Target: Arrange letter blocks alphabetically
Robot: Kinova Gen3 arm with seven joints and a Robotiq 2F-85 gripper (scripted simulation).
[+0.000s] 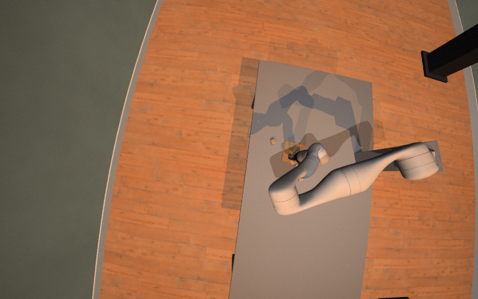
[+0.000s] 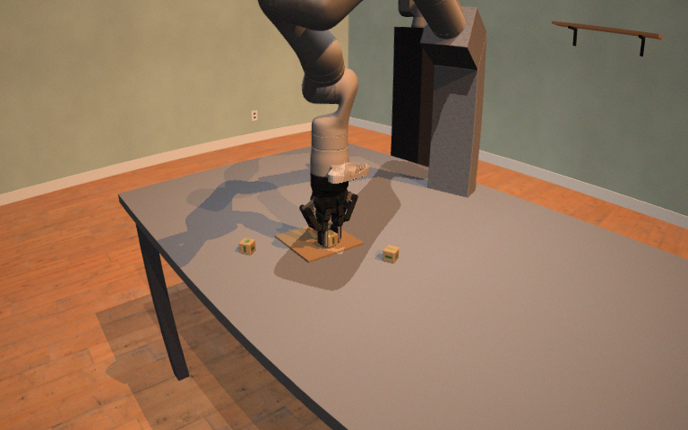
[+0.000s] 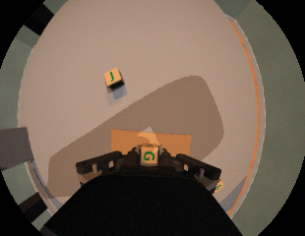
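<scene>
Right now the mat is 40 mm to the right of my hand and 30 mm below it.
</scene>
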